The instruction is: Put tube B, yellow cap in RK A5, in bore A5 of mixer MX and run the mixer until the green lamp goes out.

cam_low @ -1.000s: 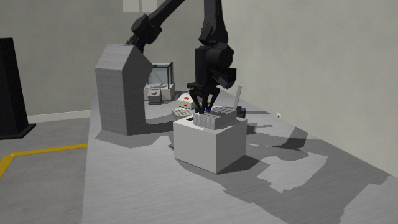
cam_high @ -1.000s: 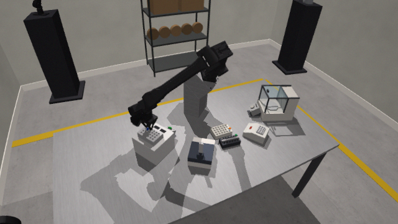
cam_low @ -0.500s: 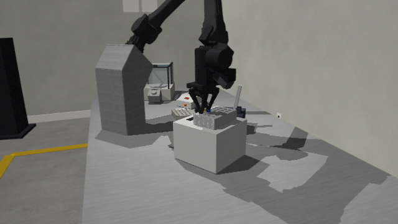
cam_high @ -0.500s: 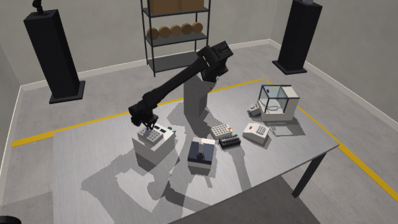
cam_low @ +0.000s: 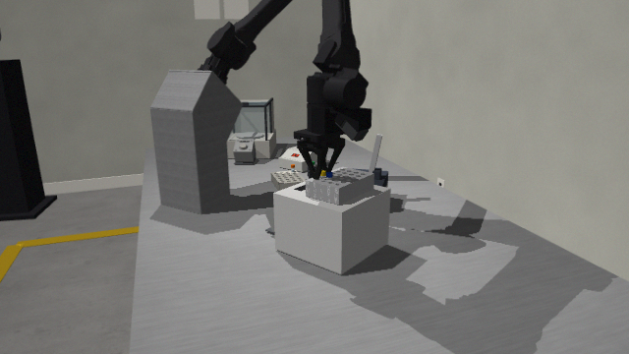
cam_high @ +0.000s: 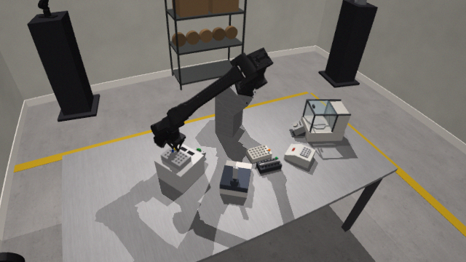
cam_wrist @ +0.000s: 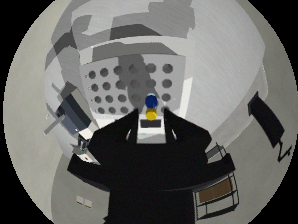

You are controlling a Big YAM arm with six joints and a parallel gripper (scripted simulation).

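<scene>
Right now my hand is 40 mm short of the grey shaking block, 30 mm above it and 10 mm to the left of it. Also, from my hand: black magnet block: 490 mm to the left, 160 mm below, 100 mm ahead; then green start key: 130 mm to the left, 110 mm below, 70 mm behind; then tube rack RK: 470 mm to the left, 160 mm below, 10 mm behind.
</scene>
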